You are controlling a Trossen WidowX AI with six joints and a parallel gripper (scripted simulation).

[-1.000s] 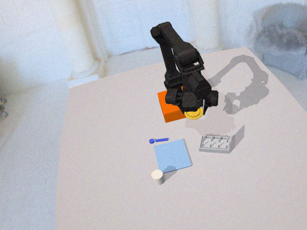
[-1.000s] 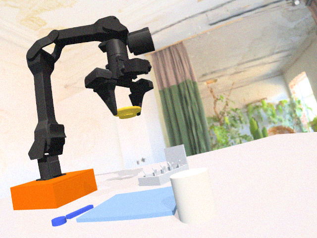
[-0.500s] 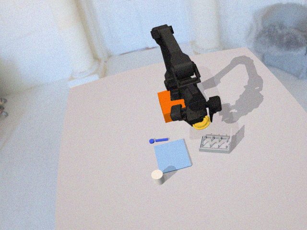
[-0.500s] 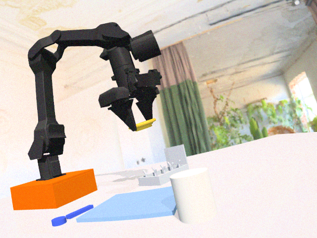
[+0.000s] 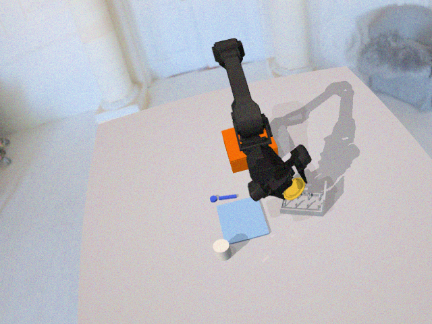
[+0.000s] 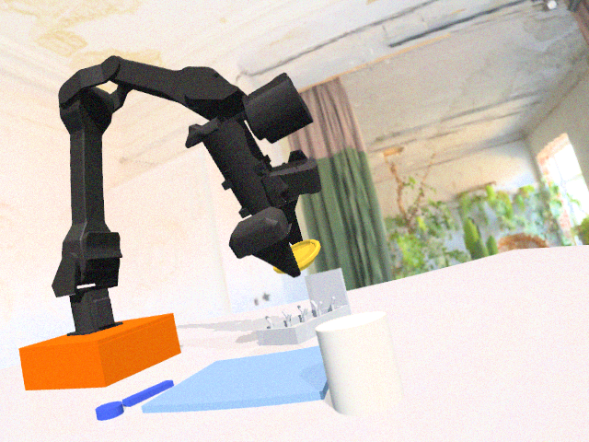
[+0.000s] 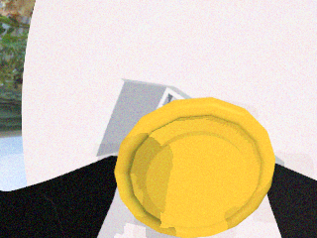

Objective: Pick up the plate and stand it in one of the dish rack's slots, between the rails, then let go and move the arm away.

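Right now my gripper tip is 8 cm above the grey dish rack, 3 cm to the right of it and 2 cm past it. Also, from my gripper tip: white cylinder cup: 22 cm to the right, 12 cm ahead, 8 cm below; blue spoon: 23 cm to the right, 10 cm below, 9 cm behind; yellow plate: 1 cm above.
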